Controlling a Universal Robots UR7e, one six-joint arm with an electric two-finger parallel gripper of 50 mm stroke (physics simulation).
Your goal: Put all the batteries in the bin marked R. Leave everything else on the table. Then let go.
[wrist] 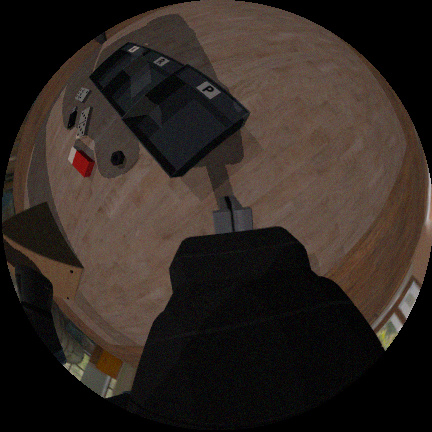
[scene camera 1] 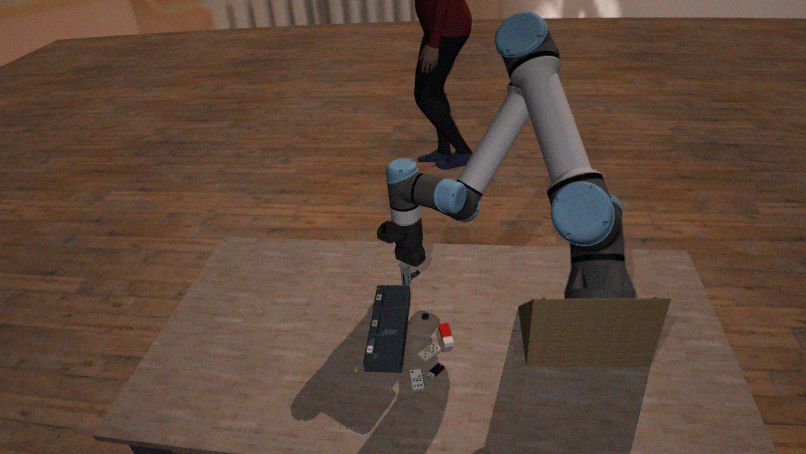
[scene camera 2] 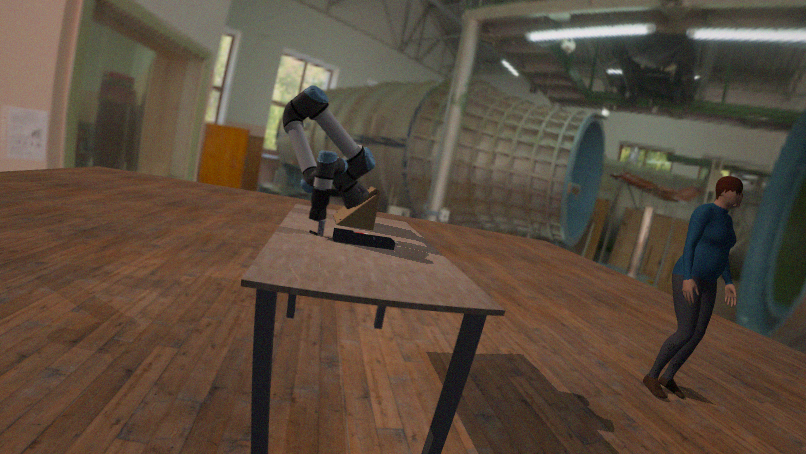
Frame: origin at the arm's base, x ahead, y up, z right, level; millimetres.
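Seen in the pictures: gripper, fingertip midpoint: (wrist: 227, 206) (scene camera 1: 406, 282) (scene camera 2: 320, 235); arm's base, origin of the base link: (wrist: 32, 278) (scene camera 1: 599, 301) (scene camera 2: 357, 200).
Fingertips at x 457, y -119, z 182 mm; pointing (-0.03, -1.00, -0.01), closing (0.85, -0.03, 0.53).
Offsets run from my fingertips to a thing's middle.
My gripper (scene camera 1: 405, 279) (scene camera 2: 320, 232) (wrist: 227, 206) is shut with nothing seen between its fingers, low over the table beside the P end of the dark bin @(dx +22, dy +19, dz -181 mm) (scene camera 1: 385, 363) (scene camera 2: 363, 237) (wrist: 150, 153). The bin has three compartments. The R label @(dx +54, dy +27, dz -182 mm) (scene camera 1: 374, 323) (wrist: 161, 61) marks the middle one; its shaded inside is hard to read. A small dark flat thing @(dx -15, dy +4, dz +30 mm) (scene camera 1: 415, 274) (scene camera 2: 313, 232) lies right beside the fingers; the gripper hides it in the wrist view. I cannot make out a battery for certain in any view.
Beside the bin lie a black nut-like piece @(dx -62, dy +3, dz -128 mm) (scene camera 1: 425, 316) (wrist: 118, 158), a red-and-white block @(dx -117, dy +6, dz -190 mm) (scene camera 1: 445, 331) (wrist: 83, 163), two dominoes @(dx -81, dy +3, dz -243 mm) (scene camera 1: 429, 351) @(dx -61, dy +3, dz -324 mm) (scene camera 1: 416, 379) and a small black-and-white piece @(dx -99, dy +3, dz -299 mm) (scene camera 1: 435, 370) (wrist: 72, 118). A brown wedge-shaped box (scene camera 1: 592, 332) stands by the arm's base. A person stands behind the table.
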